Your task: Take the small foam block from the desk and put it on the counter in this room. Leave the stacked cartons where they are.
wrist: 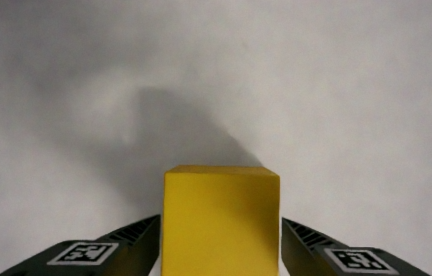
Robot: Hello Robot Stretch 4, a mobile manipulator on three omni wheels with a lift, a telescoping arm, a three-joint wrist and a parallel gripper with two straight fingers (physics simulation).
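Places are measured from the robot's base along level axes (x ahead, y left, z up), in metres.
Where they show: gripper, fingertip midpoint: point(220, 235).
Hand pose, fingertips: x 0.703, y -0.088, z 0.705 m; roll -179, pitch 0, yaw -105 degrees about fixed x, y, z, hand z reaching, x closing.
Note:
After its pixels a point has its place.
The small foam block point(221, 222) {y -0.093, x 0.720, z 0.737 m} is yellow and box-shaped. It is at the bottom centre of the wrist view, with its flat face toward the camera and its lower part cut off by the frame's edge. My gripper point(220, 235) {y -0.088, x 0.703, z 0.705 m} is open around it, with one dark finger on each side of the block. A thin light gap shows between the block and each finger, so neither finger is seen touching it. The block's underside is hidden. The counter and the stacked cartons do not show in this view.
A pale grey, faintly mottled surface point(340, 110) {y -0.186, x 0.761, z 0.692 m} lies behind the block and fingers. A soft dark shadow falls on it above and to the left of the block. No edge of the surface shows.

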